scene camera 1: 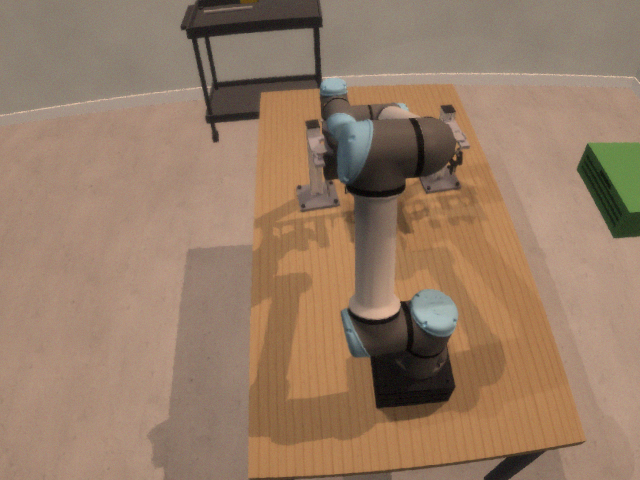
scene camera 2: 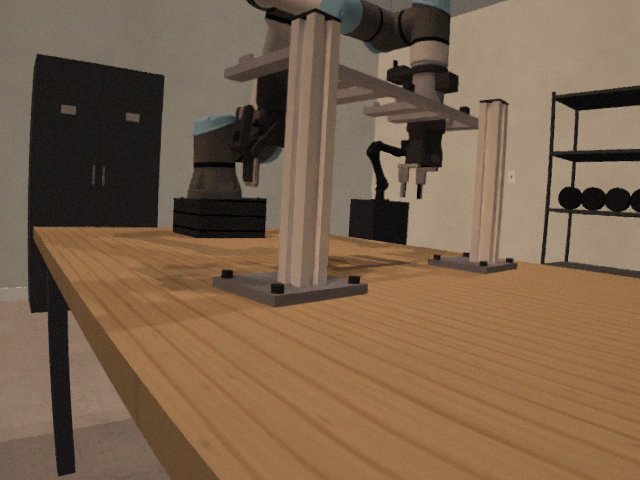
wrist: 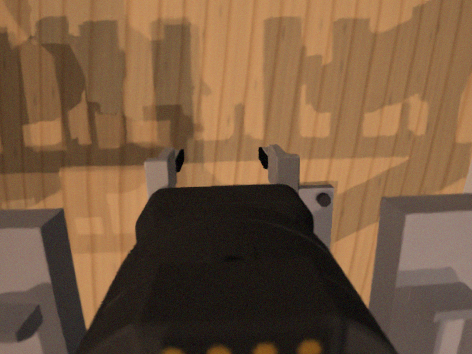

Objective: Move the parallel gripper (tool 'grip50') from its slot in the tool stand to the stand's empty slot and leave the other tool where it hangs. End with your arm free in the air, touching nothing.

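Pixels of known places: arm's base, link origin: (scene camera 1: 417, 352) (scene camera 2: 214, 198).
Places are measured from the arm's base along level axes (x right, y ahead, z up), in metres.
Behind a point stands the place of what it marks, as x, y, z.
The parallel gripper (scene camera 2: 411, 192) (wrist: 221, 159) is on my wrist, pointing down, its fingers apart with nothing between them. In the wrist view its dark body is between two grey arms of the tool stand (scene camera 1: 316, 175) @(-0.331, 0.656, -0.005) (scene camera 2: 308, 155) @(0.120, 0.811, 0.051) (wrist: 440, 240) @(-0.296, 0.519, 0.178). In scene camera 2 its body and fingers hang below the level of the stand's arms, near the far post. I cannot tell whether it rests on them. In scene camera 1 my arm hides it. The other tool, the dark adaptive gripper (scene camera 1: 455, 161) (scene camera 2: 248, 139), hangs at the stand's opposite end, partly hidden behind the near post in scene camera 2.
The stand's second post (scene camera 2: 488, 180) @(-0.318, 0.679, 0.062) is close beyond my gripper. The wooden table (scene camera 1: 310, 423) @(-0.270, -0.177, -0.104) (scene camera 2: 413, 372) @(0.149, 1.032, -0.104) carries the stand and my arm's black base (scene camera 1: 413, 387) @(-0.011, -0.100, 0.001) (scene camera 2: 219, 217) @(0.012, 0.096, -0.049). A dark cart (scene camera 1: 258, 23), a green box (scene camera 1: 617, 175) and a black pedestal (scene camera 2: 378, 222) stand off the table.
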